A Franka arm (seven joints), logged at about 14 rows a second.
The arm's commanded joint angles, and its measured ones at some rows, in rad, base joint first. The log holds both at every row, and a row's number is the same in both.
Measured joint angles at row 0:
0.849 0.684 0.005 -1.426 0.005 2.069 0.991
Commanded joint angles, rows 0 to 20:
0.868 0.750 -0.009 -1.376 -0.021 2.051 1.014
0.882 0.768 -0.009 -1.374 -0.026 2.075 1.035
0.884 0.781 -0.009 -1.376 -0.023 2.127 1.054
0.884 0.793 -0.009 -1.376 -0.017 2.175 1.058
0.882 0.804 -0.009 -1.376 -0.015 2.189 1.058
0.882 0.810 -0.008 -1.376 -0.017 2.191 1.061
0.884 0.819 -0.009 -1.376 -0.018 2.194 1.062
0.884 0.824 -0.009 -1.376 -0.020 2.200 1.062
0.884 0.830 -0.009 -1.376 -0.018 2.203 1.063
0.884 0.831 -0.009 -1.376 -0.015 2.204 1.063
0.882 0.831 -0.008 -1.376 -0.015 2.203 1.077
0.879 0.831 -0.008 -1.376 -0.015 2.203 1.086
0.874 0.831 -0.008 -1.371 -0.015 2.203 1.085
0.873 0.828 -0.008 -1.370 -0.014 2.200 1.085
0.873 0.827 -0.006 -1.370 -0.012 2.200 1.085
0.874 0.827 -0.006 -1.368 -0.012 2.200 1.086
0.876 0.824 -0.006 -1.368 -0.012 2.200 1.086
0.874 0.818 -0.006 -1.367 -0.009 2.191 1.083
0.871 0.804 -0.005 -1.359 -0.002 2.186 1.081
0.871 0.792 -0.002 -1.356 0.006 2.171 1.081
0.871 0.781 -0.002 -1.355 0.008 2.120 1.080
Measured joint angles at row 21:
0.869 0.808 -0.003 -1.368 -0.001 2.188 1.062
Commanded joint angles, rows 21 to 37:
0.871 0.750 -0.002 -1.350 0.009 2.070 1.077
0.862 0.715 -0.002 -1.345 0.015 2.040 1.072
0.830 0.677 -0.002 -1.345 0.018 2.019 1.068
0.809 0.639 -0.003 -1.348 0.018 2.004 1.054
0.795 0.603 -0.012 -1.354 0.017 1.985 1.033
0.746 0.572 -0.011 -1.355 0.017 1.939 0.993
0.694 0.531 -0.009 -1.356 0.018 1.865 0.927
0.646 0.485 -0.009 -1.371 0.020 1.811 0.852
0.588 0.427 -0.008 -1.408 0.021 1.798 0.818
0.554 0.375 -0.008 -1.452 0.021 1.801 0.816
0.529 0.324 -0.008 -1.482 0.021 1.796 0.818
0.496 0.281 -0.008 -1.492 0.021 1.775 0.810
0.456 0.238 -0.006 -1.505 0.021 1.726 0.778
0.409 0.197 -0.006 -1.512 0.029 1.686 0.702
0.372 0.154 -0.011 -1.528 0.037 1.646 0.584
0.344 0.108 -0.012 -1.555 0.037 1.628 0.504
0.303 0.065 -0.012 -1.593 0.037 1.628 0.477
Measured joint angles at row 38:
0.375 0.184 -0.031 -1.470 0.020 1.621 0.567
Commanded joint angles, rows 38 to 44:
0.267 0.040 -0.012 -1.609 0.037 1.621 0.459
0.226 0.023 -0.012 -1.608 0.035 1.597 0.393
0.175 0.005 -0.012 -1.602 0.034 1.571 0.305
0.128 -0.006 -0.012 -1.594 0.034 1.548 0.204
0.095 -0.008 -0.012 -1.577 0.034 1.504 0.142
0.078 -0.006 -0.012 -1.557 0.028 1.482 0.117
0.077 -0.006 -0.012 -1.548 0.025 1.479 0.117
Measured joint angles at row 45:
0.100 0.010 -0.033 -1.554 0.021 1.499 0.148
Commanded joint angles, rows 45 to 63:
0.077 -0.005 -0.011 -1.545 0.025 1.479 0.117
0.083 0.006 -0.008 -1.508 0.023 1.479 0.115
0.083 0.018 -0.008 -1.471 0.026 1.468 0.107
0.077 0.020 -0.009 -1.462 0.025 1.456 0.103
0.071 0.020 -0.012 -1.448 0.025 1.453 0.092
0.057 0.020 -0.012 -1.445 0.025 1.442 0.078
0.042 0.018 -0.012 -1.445 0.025 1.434 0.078
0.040 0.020 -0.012 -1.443 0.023 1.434 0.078
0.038 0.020 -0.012 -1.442 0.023 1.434 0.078
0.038 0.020 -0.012 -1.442 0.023 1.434 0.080
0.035 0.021 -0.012 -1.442 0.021 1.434 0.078
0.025 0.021 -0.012 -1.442 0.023 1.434 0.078
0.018 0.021 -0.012 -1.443 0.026 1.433 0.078
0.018 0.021 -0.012 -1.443 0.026 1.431 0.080
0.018 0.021 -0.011 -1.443 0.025 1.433 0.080
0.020 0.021 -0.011 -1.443 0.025 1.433 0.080
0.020 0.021 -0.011 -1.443 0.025 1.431 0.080
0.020 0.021 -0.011 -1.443 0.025 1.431 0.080
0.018 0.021 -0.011 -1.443 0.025 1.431 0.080
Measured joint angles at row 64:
0.039 0.009 -0.024 -1.472 0.020 1.450 0.091
